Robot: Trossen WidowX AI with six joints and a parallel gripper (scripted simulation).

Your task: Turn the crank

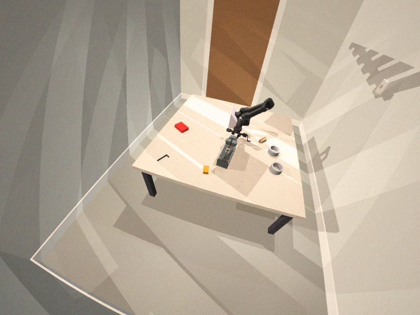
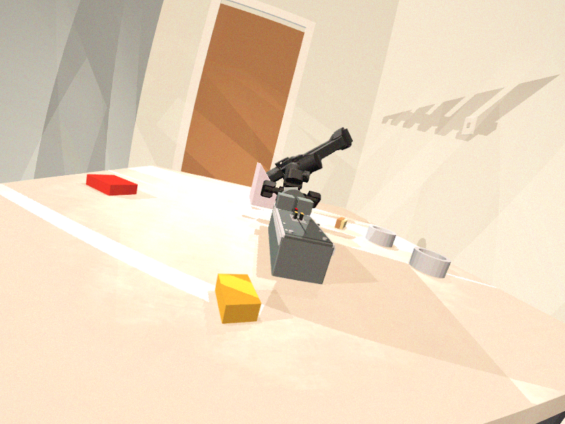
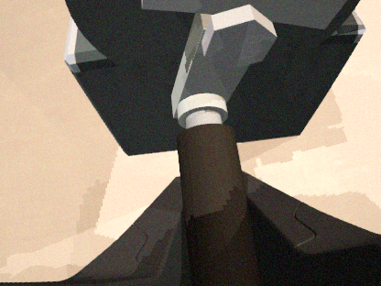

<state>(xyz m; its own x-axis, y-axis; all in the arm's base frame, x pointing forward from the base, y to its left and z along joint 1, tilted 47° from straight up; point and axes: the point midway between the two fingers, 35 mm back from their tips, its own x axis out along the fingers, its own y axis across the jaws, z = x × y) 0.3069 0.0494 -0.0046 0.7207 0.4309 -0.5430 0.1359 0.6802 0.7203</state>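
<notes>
My gripper tip is now 20 mm below the dark brown crank handle and 20 mm past it. From my gripper tip the other things lie so: red pointer: 120 mm ahead, 50 mm above, 20 mm to the right; then yellow block: 360 mm ahead, 150 mm to the right, 20 mm below; then tan block: 270 mm to the left, 150 mm behind, 20 mm below.
</notes>
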